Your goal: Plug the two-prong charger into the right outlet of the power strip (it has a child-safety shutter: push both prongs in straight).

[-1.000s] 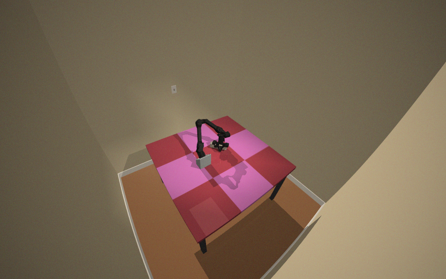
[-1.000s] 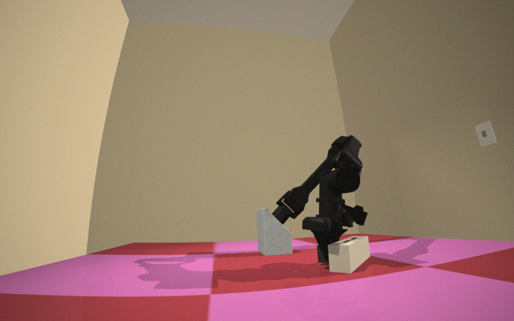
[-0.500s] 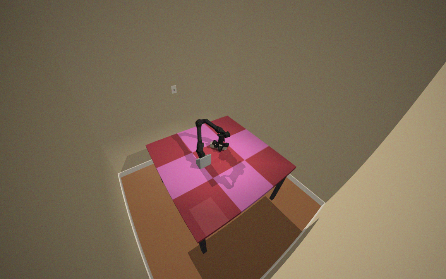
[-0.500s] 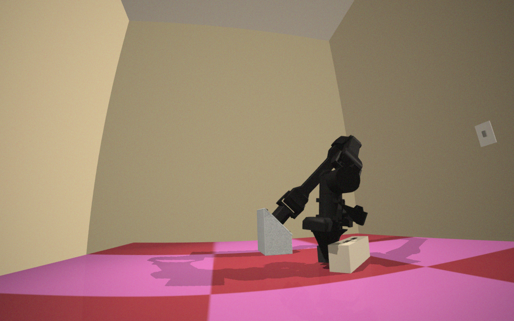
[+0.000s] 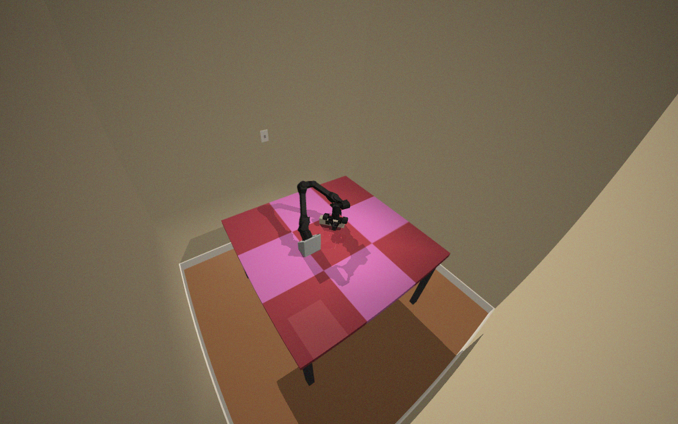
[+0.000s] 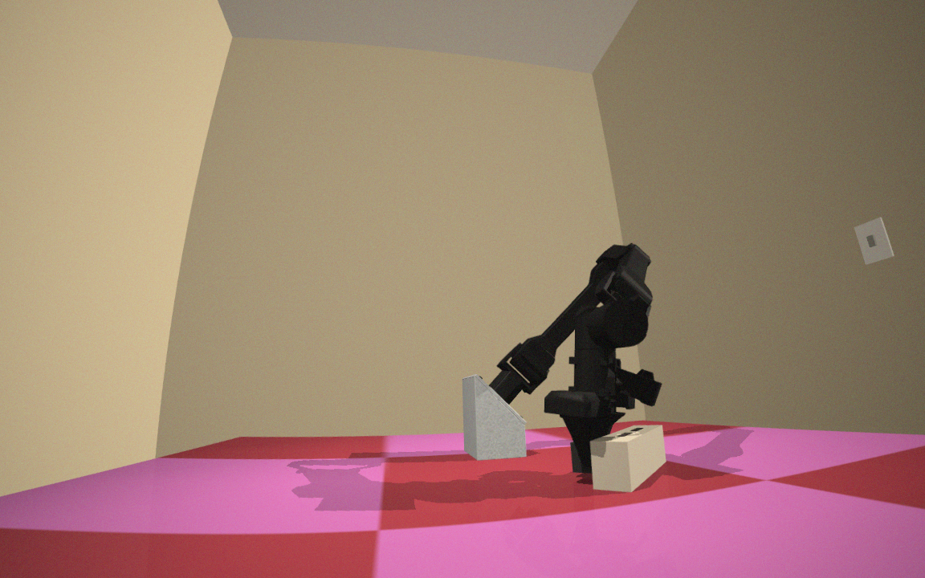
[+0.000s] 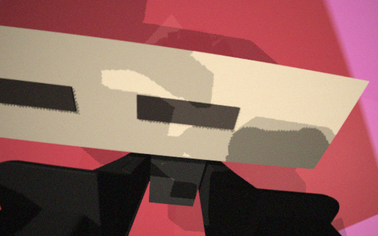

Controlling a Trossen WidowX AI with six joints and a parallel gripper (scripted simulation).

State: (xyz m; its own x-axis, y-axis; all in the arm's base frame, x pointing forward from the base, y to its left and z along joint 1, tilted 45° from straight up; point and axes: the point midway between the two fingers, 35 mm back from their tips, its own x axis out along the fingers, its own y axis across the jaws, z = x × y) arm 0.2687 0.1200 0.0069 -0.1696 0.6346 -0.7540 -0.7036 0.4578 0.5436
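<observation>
Now: the two-prong charger 1 cm to the left of my gripper tip, 1 cm ahead of it and 1 cm above it.
</observation>
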